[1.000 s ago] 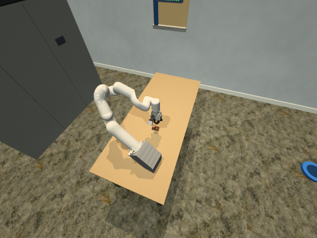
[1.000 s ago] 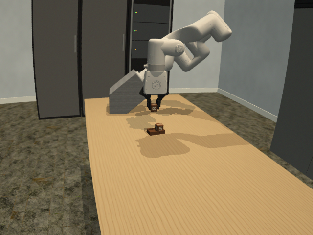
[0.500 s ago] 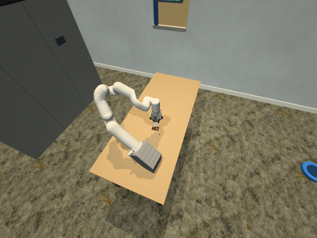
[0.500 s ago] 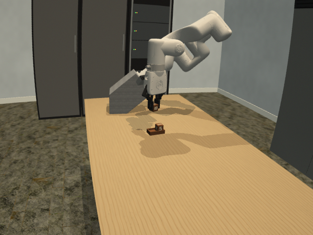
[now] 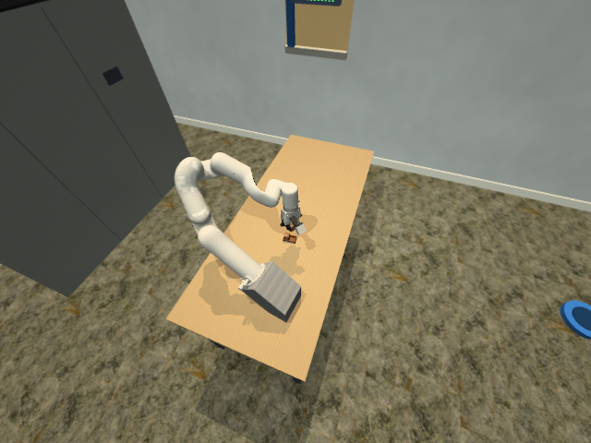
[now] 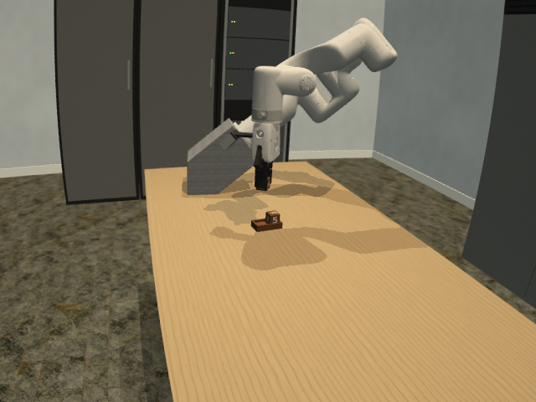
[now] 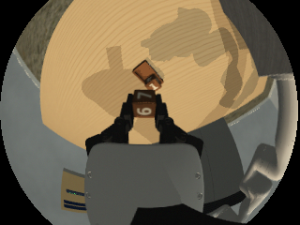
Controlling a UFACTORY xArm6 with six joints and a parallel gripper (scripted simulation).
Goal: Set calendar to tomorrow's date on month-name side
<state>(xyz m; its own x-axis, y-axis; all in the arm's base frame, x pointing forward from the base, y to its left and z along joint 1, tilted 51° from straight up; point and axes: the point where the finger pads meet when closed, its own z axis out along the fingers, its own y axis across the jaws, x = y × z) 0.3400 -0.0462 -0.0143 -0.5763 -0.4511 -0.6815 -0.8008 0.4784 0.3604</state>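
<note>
Now: hand 2 cm to the right of the brown calendar tray and 13 cm above it.
</note>
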